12 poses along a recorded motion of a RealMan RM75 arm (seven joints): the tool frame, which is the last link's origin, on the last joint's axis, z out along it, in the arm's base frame.
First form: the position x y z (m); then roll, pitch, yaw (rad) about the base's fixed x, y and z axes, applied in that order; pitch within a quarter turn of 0, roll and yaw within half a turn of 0.
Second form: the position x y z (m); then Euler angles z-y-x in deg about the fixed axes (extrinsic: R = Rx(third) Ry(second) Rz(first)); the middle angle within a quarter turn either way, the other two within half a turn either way. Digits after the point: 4 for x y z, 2 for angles.
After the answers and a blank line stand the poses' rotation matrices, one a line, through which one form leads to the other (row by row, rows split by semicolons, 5 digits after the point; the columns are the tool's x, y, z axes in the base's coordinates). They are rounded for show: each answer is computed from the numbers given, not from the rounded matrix.
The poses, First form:
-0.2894 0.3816 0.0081 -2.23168 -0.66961 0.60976
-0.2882 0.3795 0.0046 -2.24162 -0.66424 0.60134
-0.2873 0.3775 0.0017 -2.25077 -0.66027 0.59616
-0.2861 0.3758 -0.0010 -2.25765 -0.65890 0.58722
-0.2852 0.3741 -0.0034 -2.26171 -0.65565 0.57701
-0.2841 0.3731 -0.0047 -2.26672 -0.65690 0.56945
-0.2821 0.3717 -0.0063 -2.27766 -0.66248 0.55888
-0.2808 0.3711 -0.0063 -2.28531 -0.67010 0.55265
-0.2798 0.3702 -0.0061 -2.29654 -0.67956 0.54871
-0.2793 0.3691 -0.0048 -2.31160 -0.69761 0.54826
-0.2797 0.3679 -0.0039 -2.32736 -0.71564 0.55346
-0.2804 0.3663 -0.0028 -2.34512 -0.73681 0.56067
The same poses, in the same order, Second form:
-0.2894 0.3816 0.0081 -49.52 -8.03 -119.08
-0.2882 0.3795 0.0046 -49.11 -7.31 -119.57
-0.2873 0.3775 0.0017 -48.84 -6.75 -120.01
-0.2861 0.3758 -0.0010 -48.56 -6.04 -120.28
-0.2852 0.3741 -0.0034 -48.14 -5.44 -120.49
-0.2841 0.3731 -0.0047 -47.99 -4.82 -120.63
-0.2821 0.3717 -0.0063 -47.94 -3.70 -120.87
-0.2808 0.3711 -0.0063 -48.09 -2.88 -120.94
-0.2798 0.3702 -0.0061 -48.39 -1.96 -121.10
-0.2793 0.3691 -0.0048 -49.15 -0.84 -121.15
-0.2797 0.3679 -0.0039 -50.06 0.05 -121.20
-0.2804 0.3663 -0.0028 -51.15 1.02 -121.19

0.64276 0.75321 -0.13977; 0.44901 -0.22259 0.86536; 0.62068 -0.61898 -0.48127
0.64926 0.74986 -0.12717; 0.44546 -0.23940 0.86270; 0.61646 -0.61677 -0.48946
0.65358 0.74769 -0.11747; 0.44346 -0.25253 0.85998; 0.61333 -0.61416 -0.49662
0.65822 0.74544 -0.10522; 0.43807 -0.26559 0.85881; 0.61225 -0.61138 -0.50137
0.66432 0.74141 -0.09480; 0.43241 -0.27776 0.85783; 0.60967 -0.61087 -0.50511
0.66693 0.74036 -0.08408; 0.42696 -0.28724 0.85744; 0.61066 -0.60774 -0.50768
0.66850 0.74091 -0.06451; 0.41808 -0.30264 0.85652; 0.61507 -0.59955 -0.51207
0.66709 0.74329 -0.05018; 0.41143 -0.31142 0.85659; 0.62106 -0.59206 -0.51356
0.66366 0.74725 -0.03428; 0.40572 -0.32107 0.85575; 0.62845 -0.58184 -0.51625
0.65405 0.75631 -0.01462; 0.39944 -0.32890 0.85573; 0.64239 -0.56553 -0.51722
0.64201 0.76670 0.00089; 0.39668 -0.33316 0.85536; 0.65610 -0.54880 -0.51803
0.62723 0.77863 0.01775; 0.39383 -0.33675 0.85528; 0.67193 -0.52946 -0.51786

